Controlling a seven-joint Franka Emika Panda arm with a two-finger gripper.
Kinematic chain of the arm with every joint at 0, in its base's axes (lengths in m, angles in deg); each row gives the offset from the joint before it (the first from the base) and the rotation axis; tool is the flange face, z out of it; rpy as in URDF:
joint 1: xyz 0 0 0.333 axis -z
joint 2: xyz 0 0 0 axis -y
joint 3: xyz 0 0 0.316 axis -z
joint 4: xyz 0.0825 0 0 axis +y
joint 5: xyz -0.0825 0 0.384 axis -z
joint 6: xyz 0 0 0 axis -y
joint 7: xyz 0.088 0 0 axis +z
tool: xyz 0 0 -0.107 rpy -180 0 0
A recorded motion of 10 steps. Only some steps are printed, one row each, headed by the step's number.
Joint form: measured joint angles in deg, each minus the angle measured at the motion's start. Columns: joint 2, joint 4, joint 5, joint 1, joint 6, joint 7, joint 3.
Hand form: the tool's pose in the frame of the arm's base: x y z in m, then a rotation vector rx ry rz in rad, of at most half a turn. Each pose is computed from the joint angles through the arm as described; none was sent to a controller.
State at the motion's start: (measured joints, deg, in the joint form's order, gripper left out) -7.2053 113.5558 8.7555 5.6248 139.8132 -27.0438 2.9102
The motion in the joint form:
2: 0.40 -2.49 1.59 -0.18 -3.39 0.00 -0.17
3: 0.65 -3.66 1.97 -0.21 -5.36 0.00 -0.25
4: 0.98 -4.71 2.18 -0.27 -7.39 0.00 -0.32
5: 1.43 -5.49 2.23 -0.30 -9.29 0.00 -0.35
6: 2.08 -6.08 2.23 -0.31 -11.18 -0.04 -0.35
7: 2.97 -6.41 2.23 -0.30 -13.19 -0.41 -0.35
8: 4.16 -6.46 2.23 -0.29 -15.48 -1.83 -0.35
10: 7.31 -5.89 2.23 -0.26 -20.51 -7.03 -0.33
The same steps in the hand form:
2: 0.6085 -0.0884 0.4572 2.9078 -0.7470 0.5201
3: 0.6091 -0.0883 0.4661 2.9013 -0.7434 0.5066
4: 0.6088 -0.0879 0.4747 2.8967 -0.7430 0.4903
5: 0.6073 -0.0879 0.4826 2.8933 -0.7470 0.4733
6: 0.6045 -0.0884 0.4910 2.8900 -0.7542 0.4567
7: 0.6000 -0.0889 0.4994 2.8851 -0.7709 0.4371
8: 0.5932 -0.0893 0.5080 2.8748 -0.8154 0.4129
10: 0.5742 -0.0898 0.5260 2.8351 -0.9656 0.3598

